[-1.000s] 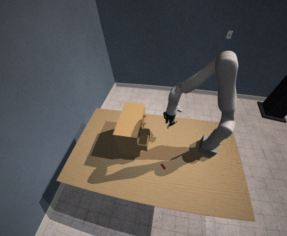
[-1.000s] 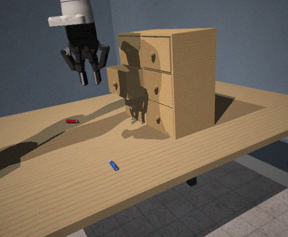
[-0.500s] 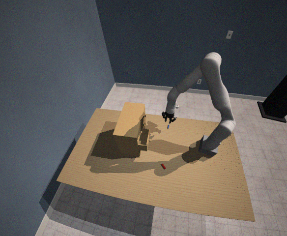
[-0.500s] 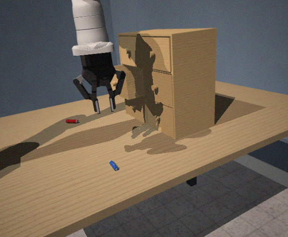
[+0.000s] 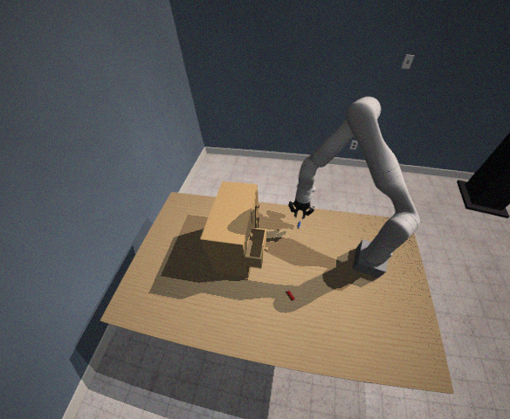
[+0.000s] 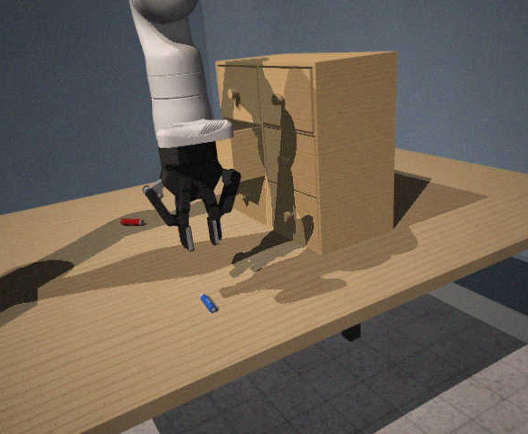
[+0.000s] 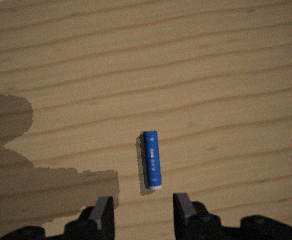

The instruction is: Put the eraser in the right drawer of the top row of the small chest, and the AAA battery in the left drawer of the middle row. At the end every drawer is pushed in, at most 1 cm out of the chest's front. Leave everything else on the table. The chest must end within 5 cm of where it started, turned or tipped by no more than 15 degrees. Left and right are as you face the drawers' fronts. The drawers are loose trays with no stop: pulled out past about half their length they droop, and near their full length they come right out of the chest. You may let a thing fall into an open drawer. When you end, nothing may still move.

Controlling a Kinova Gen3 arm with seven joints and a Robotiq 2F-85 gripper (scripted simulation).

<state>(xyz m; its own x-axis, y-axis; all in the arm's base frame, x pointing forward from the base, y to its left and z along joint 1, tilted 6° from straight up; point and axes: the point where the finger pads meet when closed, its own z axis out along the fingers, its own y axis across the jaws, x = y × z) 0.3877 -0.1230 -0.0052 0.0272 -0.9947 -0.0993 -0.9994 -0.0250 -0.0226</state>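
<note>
Right now my hand is 1 cm past the AAA battery, 1 cm to the left of it and 10 cm above it. The rest, counted from my hand: dark red battery 6 cm behind, 39 cm to the left, 10 cm below; white eraser 28 cm ahead, 14 cm to the left, 12 cm above.
</note>
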